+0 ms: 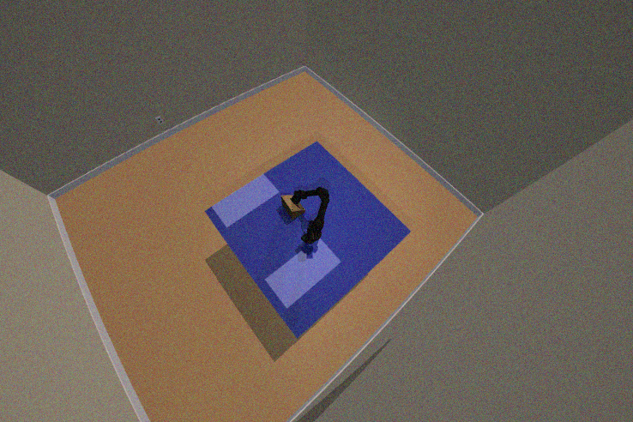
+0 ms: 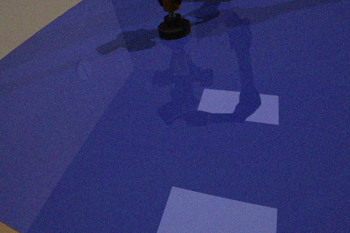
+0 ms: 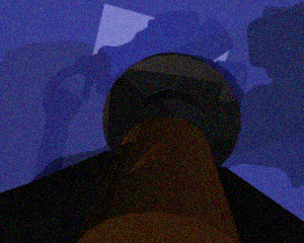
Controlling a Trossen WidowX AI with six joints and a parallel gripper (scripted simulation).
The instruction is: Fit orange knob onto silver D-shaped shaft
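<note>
Right now the orange knob is 3 cm above my gripper tip. The rest, counted from my gripper tip: round pedestal 4 cm below.
</note>
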